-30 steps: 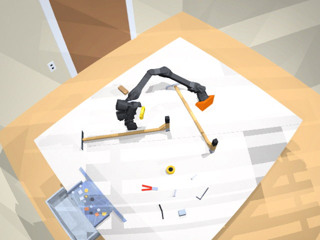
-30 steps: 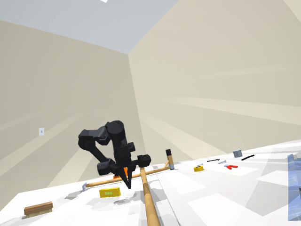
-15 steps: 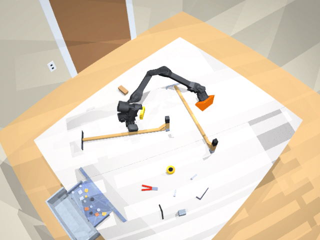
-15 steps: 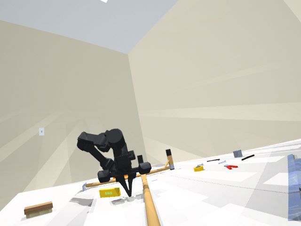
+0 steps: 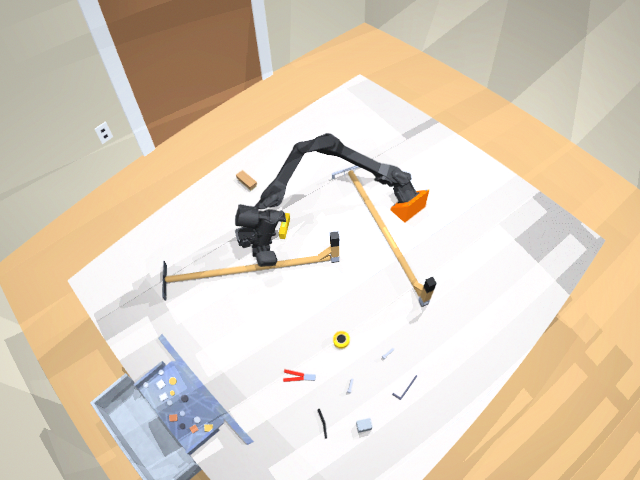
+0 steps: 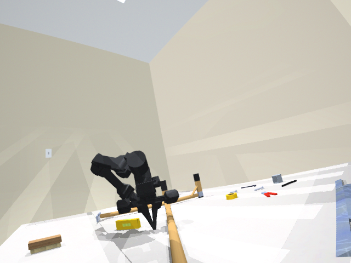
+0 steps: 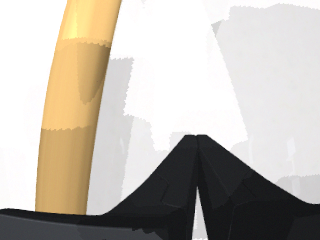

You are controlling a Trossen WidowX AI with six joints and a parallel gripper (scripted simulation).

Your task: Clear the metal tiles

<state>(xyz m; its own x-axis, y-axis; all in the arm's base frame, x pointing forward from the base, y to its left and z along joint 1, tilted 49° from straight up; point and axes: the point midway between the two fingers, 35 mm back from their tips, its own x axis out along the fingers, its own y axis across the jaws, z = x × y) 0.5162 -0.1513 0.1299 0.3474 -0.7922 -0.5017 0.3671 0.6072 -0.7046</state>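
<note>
The long scraper is 40 mm ahead of my gripper tip, 30 mm to the left of it and 50 mm above it. Round my gripper tip: wooden brush block 170 mm behind, 280 mm to the right; yellow tape roll 20 mm behind, 410 mm to the left; yellow level 150 mm behind, 30 mm to the right, 10 mm above.
</note>
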